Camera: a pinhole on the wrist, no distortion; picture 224 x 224 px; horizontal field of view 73.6 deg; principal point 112.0 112.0 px. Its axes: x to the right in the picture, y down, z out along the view. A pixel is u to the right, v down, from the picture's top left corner.
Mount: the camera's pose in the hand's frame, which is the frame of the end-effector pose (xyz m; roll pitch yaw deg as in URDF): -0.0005 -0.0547 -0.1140 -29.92 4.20 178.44
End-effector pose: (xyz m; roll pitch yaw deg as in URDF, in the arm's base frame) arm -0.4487 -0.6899 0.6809 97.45 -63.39 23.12
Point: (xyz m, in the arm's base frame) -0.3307 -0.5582 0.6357
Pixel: 57.6 210.8
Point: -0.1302 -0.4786 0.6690
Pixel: outside the picture
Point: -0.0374 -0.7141 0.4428
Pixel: 115.6 152.5
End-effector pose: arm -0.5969 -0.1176 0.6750 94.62 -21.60 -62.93
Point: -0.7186 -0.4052 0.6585
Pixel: 10.1 31.5
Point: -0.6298 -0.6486 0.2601
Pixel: 31.0 163.9
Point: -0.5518 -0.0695 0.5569
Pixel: 216.5 137.1
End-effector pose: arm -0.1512 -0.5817 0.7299 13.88 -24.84 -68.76
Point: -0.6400 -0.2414 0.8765
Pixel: 200.9 84.9
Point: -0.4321 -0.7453 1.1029
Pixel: 39.7 85.7
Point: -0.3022 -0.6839 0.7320
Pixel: 69.0 141.3
